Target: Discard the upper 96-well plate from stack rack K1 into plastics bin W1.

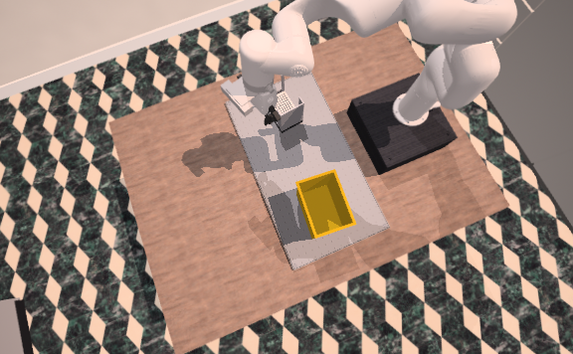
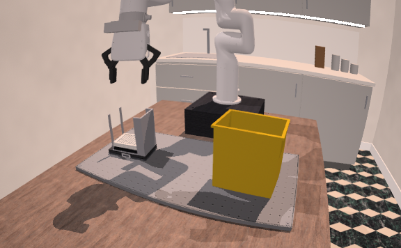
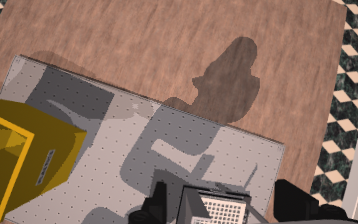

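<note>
Now: hand 250 mm above the white 96-well plate, 110 mm to the left of it and 90 mm past it. The rest, counted from my hand: thin post: 200 mm below, 160 mm to the right, 40 mm behind; black plate: 260 mm below, 110 mm to the right, 90 mm behind; grey side wall: 200 mm below, 110 mm behind, 50 mm to the right.
</note>
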